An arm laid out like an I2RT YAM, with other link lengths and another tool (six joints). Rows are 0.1 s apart.
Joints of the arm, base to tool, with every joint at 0 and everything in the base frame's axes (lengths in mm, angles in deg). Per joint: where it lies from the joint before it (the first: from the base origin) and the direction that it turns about. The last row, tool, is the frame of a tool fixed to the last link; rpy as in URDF.
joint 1: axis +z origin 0 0 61.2
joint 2: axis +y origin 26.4 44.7 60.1
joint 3: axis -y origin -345.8 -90.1 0
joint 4: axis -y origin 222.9 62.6 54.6
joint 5: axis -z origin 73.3 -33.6 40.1
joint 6: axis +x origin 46.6 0 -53.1
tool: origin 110 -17 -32 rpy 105.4 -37.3 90
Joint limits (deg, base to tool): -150..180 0..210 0..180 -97..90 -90..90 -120..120
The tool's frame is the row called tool.
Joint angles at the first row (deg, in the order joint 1, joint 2, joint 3, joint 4, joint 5, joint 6):
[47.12 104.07 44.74 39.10 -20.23 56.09]
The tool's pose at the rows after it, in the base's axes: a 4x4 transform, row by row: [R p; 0 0 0 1], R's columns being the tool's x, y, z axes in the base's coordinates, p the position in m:
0.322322 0.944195 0.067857 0.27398; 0.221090 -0.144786 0.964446 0.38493; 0.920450 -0.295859 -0.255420 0.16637; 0 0 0 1
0.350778 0.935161 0.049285 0.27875; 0.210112 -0.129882 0.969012 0.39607; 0.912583 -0.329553 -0.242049 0.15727; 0 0 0 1
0.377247 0.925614 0.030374 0.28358; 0.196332 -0.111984 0.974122 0.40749; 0.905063 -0.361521 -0.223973 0.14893; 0 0 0 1
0.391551 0.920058 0.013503 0.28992; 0.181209 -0.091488 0.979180 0.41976; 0.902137 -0.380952 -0.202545 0.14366; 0 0 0 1
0.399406 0.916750 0.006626 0.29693; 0.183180 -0.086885 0.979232 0.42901; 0.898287 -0.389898 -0.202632 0.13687; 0 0 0 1
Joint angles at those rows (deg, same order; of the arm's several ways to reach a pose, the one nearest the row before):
[47.46 107.51 46.31 40.74 -21.70 58.13]
[47.46 110.66 47.81 42.45 -22.97 59.96]
[47.46 113.78 49.45 44.31 -24.34 61.87]
[47.46 116.66 51.66 45.81 -25.61 63.31]
[47.46 118.99 54.05 45.51 -26.01 63.63]

